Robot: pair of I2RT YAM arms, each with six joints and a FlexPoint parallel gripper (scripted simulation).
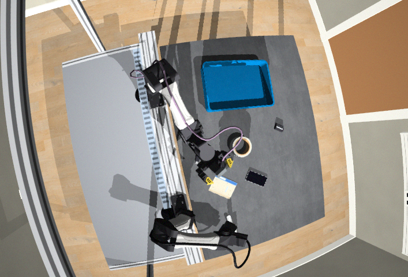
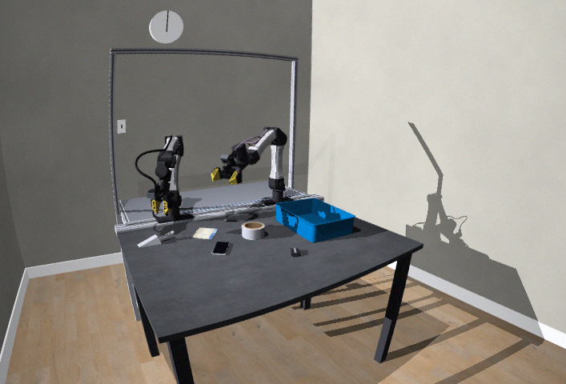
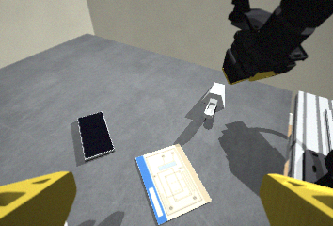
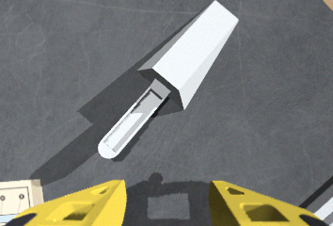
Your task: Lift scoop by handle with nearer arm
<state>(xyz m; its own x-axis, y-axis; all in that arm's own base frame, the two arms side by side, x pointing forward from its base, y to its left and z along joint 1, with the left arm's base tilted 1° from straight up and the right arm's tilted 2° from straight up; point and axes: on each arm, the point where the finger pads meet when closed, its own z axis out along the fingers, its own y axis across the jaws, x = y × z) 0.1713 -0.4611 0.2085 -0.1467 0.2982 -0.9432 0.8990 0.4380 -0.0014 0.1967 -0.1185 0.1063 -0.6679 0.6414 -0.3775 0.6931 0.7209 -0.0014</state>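
Now: the white scoop 11 cm below my right hand, 5 cm to the right of it and 5 cm ahead of it. From my right hand the other things lie so: booklet (20 cm to the left, 12 cm below, 5 cm ahead); phone (26 cm ahead, 18 cm to the left, 12 cm below); tape roll (38 cm to the left, 18 cm ahead, 9 cm below).
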